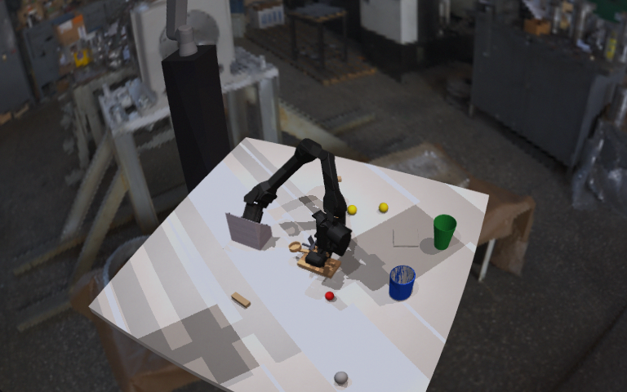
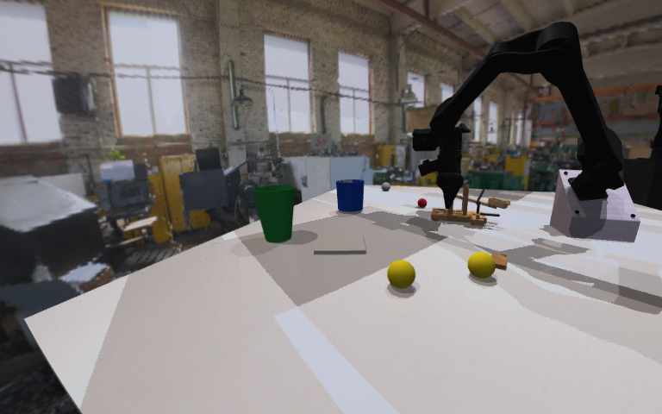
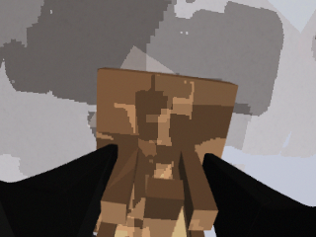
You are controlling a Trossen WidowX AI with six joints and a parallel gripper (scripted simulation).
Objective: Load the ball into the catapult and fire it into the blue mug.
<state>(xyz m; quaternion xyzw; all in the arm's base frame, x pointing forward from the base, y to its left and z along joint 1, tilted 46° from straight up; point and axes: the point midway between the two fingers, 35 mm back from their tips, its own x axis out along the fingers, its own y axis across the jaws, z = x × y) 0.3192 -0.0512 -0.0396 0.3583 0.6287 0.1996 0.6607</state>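
Now: gripper tip 6 cm short of the red ball, 14 cm to the left of it and 2 cm above it. Round my gripper tip: wooden catapult (6 cm behind, 3 cm to the left, 2 cm above); flat white tile (26 cm ahead, 23 cm to the left, 3 cm below); blue mug (29 cm ahead, 5 cm to the right, 1 cm below).
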